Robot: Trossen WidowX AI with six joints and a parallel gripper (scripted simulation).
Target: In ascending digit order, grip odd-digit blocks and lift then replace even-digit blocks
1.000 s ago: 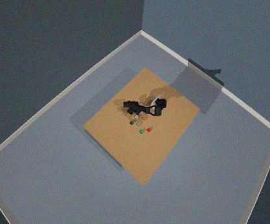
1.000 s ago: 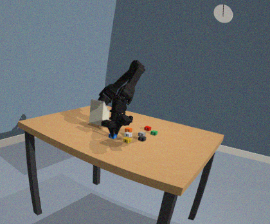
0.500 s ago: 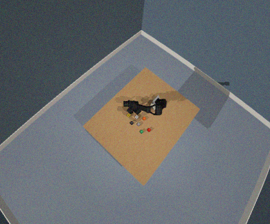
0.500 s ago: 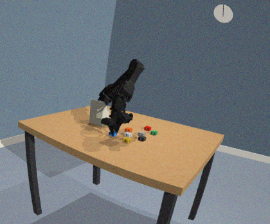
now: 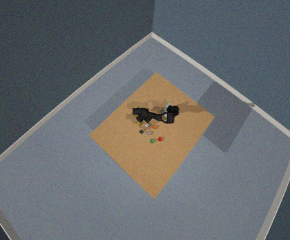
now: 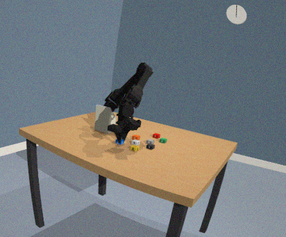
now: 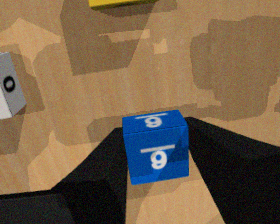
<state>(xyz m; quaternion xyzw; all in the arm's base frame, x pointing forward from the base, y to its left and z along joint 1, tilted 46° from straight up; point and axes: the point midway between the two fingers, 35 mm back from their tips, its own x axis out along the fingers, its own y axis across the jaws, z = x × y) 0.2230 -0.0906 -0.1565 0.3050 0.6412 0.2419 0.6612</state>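
Now: the red block 280 mm to the left of my gripper tip, 70 mm ahead of it and 10 mm below it. Also, from my gripper tip: blue block 10 mm behind; white block 90 mm to the left, 40 mm ahead, 10 mm below; yellow block 80 mm ahead, 10 mm below.
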